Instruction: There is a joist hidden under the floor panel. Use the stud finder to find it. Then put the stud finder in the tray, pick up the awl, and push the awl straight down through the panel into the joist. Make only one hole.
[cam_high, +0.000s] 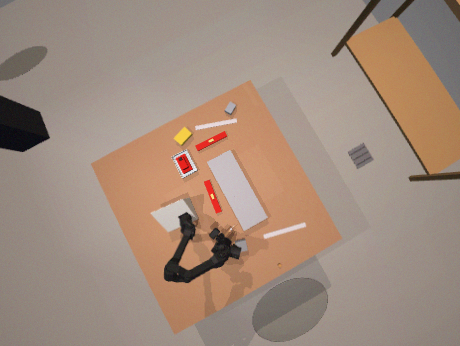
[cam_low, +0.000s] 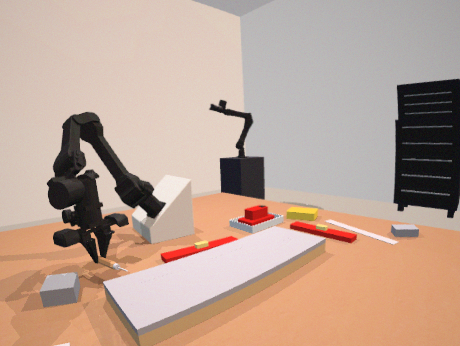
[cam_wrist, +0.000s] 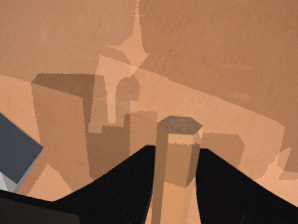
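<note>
The awl lies 5 cm ahead of my gripper tip and 2 cm to the left of it. From my gripper tip the other things lie so: grey block 11 cm to the right, 7 cm ahead, 1 cm below; then white tray 56 cm to the left, 2 cm behind, 1 cm below; then red stud finder 57 cm to the left, 2 cm behind, 2 cm above.
</note>
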